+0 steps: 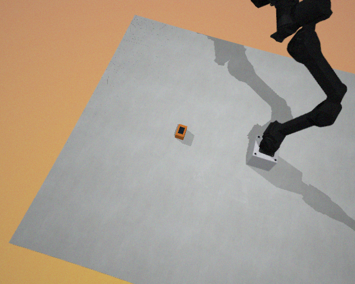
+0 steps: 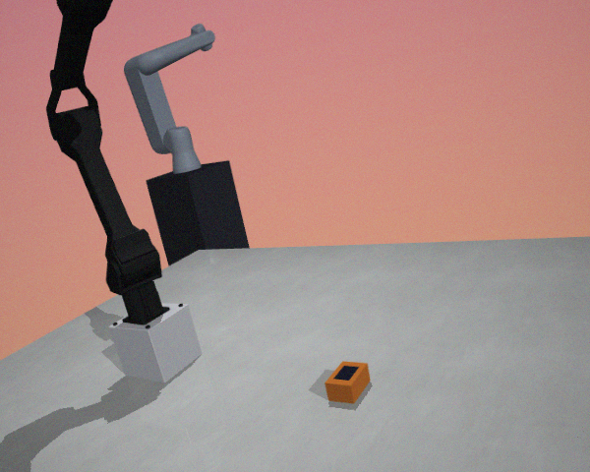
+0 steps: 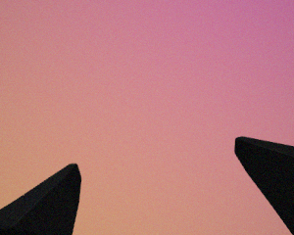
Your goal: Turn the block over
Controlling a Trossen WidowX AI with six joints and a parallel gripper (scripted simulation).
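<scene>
Right now the orange block is 70 cm below my gripper tip, 23 cm to the left of it and 15 cm ahead of it.
</scene>
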